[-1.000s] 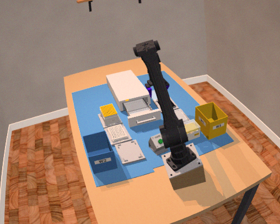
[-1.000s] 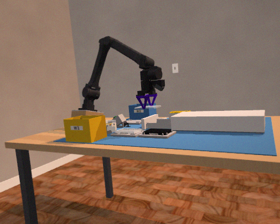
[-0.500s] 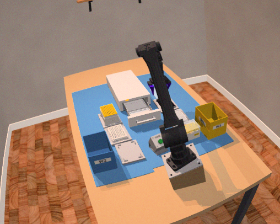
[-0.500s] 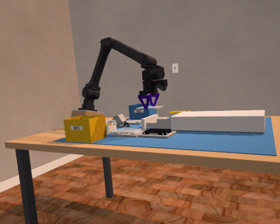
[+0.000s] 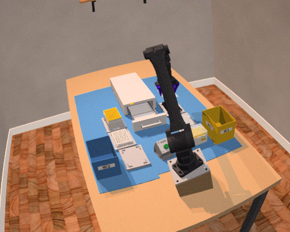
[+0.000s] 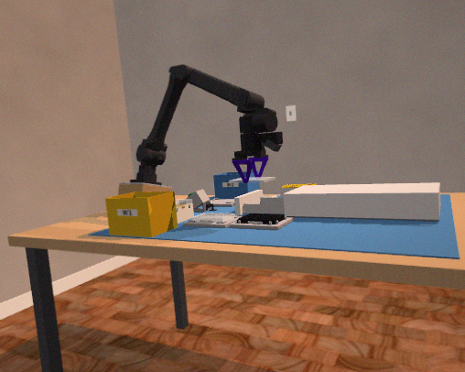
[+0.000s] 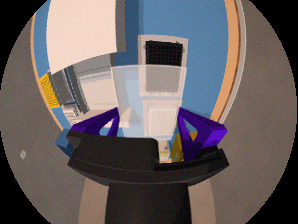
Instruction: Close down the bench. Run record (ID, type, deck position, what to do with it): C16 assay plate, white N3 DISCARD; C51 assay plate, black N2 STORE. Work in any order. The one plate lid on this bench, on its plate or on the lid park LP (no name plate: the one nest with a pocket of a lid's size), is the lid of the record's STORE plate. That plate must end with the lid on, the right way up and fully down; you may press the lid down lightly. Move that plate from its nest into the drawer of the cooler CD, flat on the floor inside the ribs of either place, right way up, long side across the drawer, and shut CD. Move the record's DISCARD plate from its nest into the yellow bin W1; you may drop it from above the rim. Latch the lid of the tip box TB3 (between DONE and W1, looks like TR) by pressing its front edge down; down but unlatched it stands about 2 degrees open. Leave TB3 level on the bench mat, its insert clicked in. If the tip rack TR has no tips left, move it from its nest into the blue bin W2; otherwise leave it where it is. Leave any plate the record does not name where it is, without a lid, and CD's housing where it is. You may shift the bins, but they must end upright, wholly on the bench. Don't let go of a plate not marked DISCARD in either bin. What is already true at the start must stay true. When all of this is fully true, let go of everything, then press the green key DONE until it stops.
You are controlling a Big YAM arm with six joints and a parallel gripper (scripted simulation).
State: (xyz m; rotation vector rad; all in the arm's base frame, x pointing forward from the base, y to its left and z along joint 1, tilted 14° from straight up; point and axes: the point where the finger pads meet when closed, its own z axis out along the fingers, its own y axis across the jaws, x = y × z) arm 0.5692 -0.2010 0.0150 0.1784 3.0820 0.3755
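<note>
The black plate is 40 mm ahead of my hand, 40 mm to the right of it and 120 mm below it. Also, from my hand: cooler CD (170 mm ahead, 140 mm to the left, 110 mm below); then cooler drawer (30 mm ahead, 150 mm to the left, 120 mm below); then plate lid (right at my hand).
</note>
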